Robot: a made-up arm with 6 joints.
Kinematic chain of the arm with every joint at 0, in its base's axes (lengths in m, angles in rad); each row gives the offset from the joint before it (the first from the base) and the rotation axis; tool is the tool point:
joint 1: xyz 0 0 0.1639 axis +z
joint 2: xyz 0 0.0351 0 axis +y
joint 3: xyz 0 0 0.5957 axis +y
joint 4: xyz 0 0 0.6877 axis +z
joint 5: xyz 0 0 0 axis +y
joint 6: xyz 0 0 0.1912 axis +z
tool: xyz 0 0 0
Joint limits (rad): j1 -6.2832..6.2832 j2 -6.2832..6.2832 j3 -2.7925..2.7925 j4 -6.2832..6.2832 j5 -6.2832..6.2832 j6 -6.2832..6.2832
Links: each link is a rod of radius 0.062 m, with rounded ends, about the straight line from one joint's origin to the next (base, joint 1, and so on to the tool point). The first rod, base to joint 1, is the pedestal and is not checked.
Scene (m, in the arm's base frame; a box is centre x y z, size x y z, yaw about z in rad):
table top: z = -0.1
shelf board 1: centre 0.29 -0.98 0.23 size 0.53 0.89 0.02 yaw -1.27
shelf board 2: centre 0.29 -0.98 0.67 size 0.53 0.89 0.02 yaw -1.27
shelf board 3: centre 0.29 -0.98 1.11 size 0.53 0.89 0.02 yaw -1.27
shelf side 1: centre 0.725 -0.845 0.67 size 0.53 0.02 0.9 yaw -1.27
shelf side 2: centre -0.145 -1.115 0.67 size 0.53 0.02 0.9 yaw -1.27
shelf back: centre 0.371 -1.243 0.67 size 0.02 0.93 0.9 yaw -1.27
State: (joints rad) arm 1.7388 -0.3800 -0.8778 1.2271 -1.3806 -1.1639
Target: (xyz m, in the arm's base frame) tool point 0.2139 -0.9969 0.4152
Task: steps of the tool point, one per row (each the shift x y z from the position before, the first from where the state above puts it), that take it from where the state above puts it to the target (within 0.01 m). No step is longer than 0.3 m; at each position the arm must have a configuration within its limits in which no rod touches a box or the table.
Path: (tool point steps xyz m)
1: -0.0595 0.1782 0.0214
2: -0.0534 0.1859 -0.0214
3: -0.0508 -0.0609 -0.2412
4: -0.0544 0.0339 -0.2234
5: 0.0345 -0.1567 0.0165
6: 0.0463 -0.1493 -0.0003
7: 0.0562 -0.1357 -0.0162

